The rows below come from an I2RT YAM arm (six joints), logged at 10 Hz.
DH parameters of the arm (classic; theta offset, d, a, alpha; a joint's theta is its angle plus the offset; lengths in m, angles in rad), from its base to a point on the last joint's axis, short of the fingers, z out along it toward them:
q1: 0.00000 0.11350 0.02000 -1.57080
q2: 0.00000 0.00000 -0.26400 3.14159
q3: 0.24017 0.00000 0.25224 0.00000
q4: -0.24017 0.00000 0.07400 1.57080
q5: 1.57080 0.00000 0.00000 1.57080
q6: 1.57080 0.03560 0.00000 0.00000
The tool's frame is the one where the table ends.
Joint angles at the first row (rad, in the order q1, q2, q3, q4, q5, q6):
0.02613 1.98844 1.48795 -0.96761 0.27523 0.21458
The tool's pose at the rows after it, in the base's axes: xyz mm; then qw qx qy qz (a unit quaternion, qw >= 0):
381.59 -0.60 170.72 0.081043 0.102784 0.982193 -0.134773
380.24 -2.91 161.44 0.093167 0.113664 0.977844 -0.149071
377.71 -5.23 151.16 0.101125 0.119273 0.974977 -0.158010
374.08 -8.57 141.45 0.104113 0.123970 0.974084 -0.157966
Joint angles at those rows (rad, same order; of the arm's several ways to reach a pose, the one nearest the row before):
0.02498 1.98881 1.43911 -0.89094 0.28859 0.21457
0.02192 1.98881 1.39752 -0.82990 0.32139 0.22906
0.01773 1.98960 1.35290 -0.77037 0.34161 0.23288
0.00897 1.98958 1.31016 -0.72002 0.34161 0.23252

